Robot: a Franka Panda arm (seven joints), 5 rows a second.
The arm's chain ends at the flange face. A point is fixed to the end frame.
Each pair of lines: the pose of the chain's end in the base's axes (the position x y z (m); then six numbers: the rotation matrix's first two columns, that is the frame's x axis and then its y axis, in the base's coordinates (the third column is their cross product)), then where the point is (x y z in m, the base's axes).
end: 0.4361 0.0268 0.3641 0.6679 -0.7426 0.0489 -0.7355 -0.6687 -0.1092
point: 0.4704 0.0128 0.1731
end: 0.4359 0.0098 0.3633 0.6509 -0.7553 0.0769 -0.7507 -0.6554 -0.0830
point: 0.4696 -0.0123 0.1730
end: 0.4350 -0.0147 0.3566 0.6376 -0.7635 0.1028 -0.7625 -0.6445 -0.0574
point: 0.4677 -0.0443 0.1671
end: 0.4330 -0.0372 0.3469 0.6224 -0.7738 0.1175 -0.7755 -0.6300 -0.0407
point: 0.4644 -0.0716 0.1580
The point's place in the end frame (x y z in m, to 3 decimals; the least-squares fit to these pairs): 0.024 0.005 0.193
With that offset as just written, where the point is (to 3 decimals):
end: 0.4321 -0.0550 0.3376 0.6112 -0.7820 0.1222 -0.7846 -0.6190 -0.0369
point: 0.463 -0.091 0.149
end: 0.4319 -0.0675 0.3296 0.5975 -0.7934 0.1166 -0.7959 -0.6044 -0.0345
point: 0.461 -0.103 0.141
